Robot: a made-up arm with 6 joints. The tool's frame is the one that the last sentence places.
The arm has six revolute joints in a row. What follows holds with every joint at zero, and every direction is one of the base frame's. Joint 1 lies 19 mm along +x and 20 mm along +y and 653 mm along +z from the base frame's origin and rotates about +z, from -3.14 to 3.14 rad. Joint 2 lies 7 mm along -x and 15 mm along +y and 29 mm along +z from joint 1 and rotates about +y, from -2.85 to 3.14 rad. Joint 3 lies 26 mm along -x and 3 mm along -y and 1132 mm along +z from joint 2 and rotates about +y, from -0.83 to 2.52 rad. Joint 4 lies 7 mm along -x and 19 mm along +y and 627 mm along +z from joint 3 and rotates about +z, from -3.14 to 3.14 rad. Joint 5 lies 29 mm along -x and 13 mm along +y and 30 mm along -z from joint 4 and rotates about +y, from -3.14 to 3.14 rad. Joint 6 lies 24 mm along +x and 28 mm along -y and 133 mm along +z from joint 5 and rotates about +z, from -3.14 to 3.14 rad. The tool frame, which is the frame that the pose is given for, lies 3 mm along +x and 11 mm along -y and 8 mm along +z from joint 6; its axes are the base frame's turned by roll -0.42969, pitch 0.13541 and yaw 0.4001 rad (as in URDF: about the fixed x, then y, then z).
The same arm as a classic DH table. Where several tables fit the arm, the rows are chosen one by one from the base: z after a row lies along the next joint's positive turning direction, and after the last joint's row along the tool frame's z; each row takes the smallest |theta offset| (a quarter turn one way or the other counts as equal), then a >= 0, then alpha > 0; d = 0 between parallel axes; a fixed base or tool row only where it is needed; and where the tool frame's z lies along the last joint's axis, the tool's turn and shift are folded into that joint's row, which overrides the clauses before.
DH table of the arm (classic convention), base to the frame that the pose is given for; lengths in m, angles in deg. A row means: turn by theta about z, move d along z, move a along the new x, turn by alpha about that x. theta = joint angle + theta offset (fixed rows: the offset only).
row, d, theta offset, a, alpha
base (fixed), 0.0000, 46.47, 0.0276, 0.00
joint 1, 0.6820, -46.47, -0.0070, -90.00
joint 2, 0.0000, 88.68, -1.1323, 0.00
joint 3, 0.0310, -88.68, -0.0070, 90.00
joint 4, 0.5970, 0.00, -0.0290, -90.00
joint 5, -0.0150, 0.00, 0.0240, 90.00
joint 6, 0.1644, 6.51, 0.0017, -25.74
tool (fixed), -0.0259, 18.11, 0.0000, 0.00
Joint limits (deg, base to tool): -179.91..179.91 -163.29..179.91 -47.56..144.39 -179.91..179.91 -179.91..179.91 -179.91..179.91

